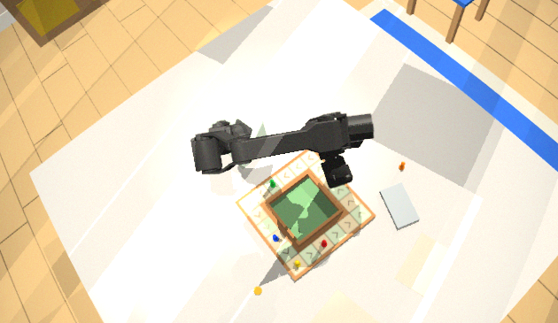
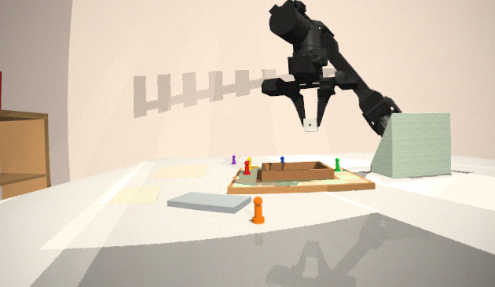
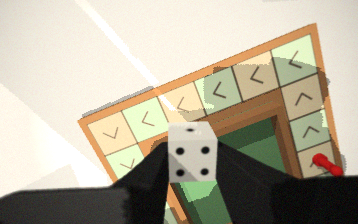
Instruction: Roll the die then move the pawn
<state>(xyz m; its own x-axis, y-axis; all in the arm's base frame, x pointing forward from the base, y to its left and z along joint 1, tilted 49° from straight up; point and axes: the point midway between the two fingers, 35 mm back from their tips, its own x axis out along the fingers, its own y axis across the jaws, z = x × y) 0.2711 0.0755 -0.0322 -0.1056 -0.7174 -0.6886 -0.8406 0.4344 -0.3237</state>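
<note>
Right now the red pawn is 110 mm ahead of my gripper tip, 160 mm to the right of it and 100 mm below it. From my gripper tip the other things lie so: white die: right at my gripper tip; then green-floored tray: 120 mm to the right, 120 mm below; then green pawn: 120 mm behind, 120 mm to the right, 100 mm below.
</note>
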